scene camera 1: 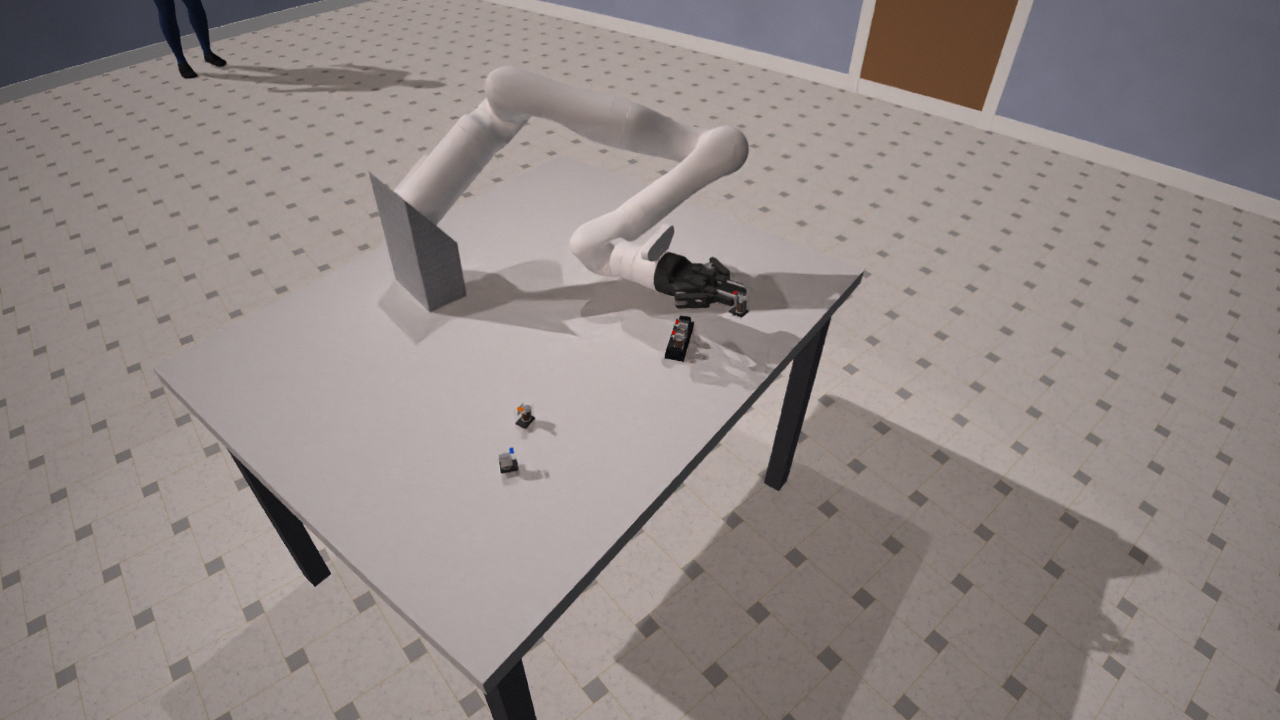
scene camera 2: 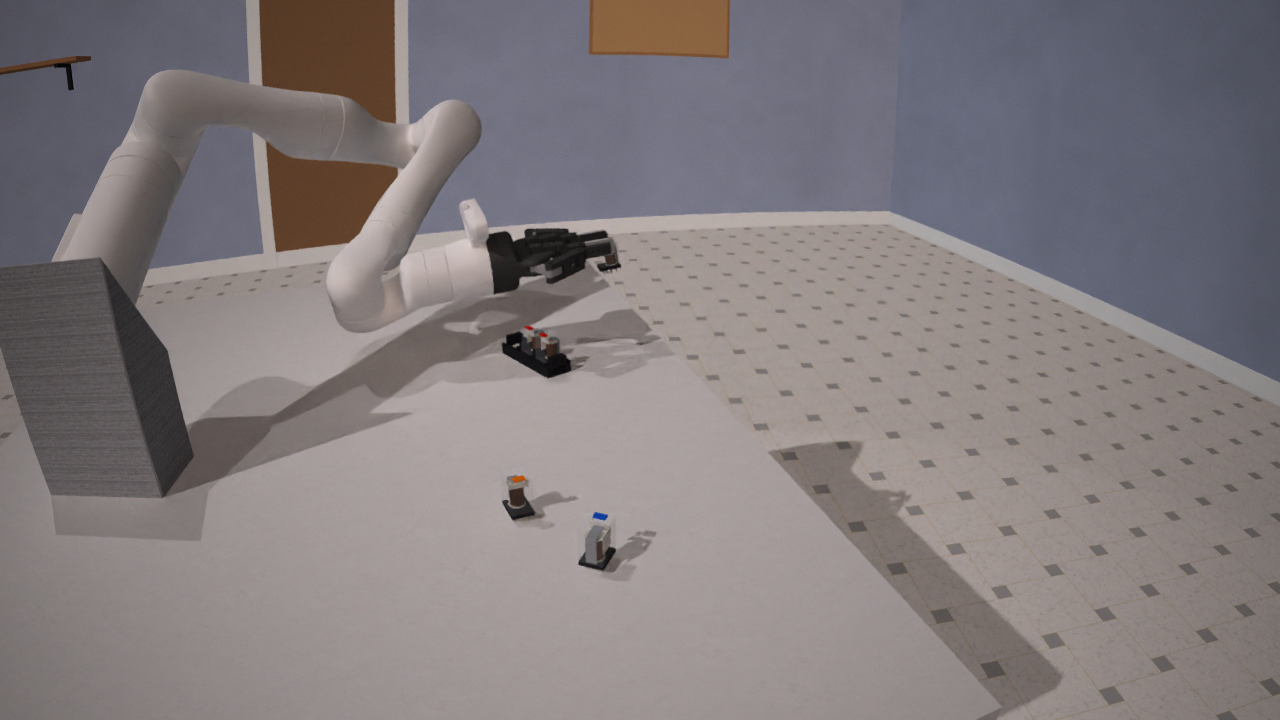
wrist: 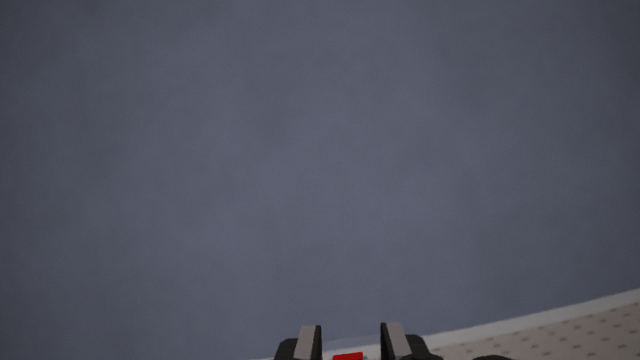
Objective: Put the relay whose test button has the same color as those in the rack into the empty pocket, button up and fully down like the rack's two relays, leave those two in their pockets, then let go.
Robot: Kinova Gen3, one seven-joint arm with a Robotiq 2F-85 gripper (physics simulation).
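My gripper [scene camera 1: 737, 296] [scene camera 2: 605, 242] [wrist: 351, 343] is level and shut on a red-button relay [scene camera 1: 739, 307] [scene camera 2: 611, 254]. The relay hangs upright from the fingertips, black base down; its red button [wrist: 347, 356] shows between the fingers in the wrist view. It is raised above the table, behind and to the right of the black rack [scene camera 1: 675, 355] [scene camera 2: 553, 368]. Two red-button relays [scene camera 1: 681, 329] [scene camera 2: 548, 346] stand upright in the rack. The pocket at the rack's far left end in scene camera 2 looks empty; its inside is hidden.
An orange-button relay [scene camera 1: 524, 416] [scene camera 2: 516, 496] and a blue-button relay [scene camera 1: 507, 462] [scene camera 2: 597, 542] stand apart on the table [scene camera 1: 358, 429] [scene camera 2: 358, 582]. A grey block [scene camera 1: 418, 255] [scene camera 2: 80, 385] stands by the arm's base. The table's right edge runs near the rack.
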